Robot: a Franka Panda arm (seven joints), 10 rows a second.
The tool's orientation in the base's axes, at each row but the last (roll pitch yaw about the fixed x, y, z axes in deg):
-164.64 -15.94 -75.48
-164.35 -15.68 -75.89
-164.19 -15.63 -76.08
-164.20 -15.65 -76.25
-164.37 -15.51 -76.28
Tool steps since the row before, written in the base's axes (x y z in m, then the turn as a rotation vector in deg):
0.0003 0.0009 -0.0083 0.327 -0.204 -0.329
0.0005 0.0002 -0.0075 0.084 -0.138 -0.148
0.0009 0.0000 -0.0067 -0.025 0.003 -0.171
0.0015 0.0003 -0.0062 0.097 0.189 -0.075
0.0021 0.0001 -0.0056 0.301 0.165 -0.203
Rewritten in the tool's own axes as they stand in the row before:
-0.0030 0.0016 0.0076 0.178 -0.152 0.449
-0.0021 0.0014 0.0071 0.109 0.004 0.190
-0.0016 0.0009 0.0065 -0.055 0.067 0.150
-0.0016 0.0002 0.0062 -0.175 -0.126 0.066
-0.0011 -0.0005 0.0059 -0.140 -0.273 0.255

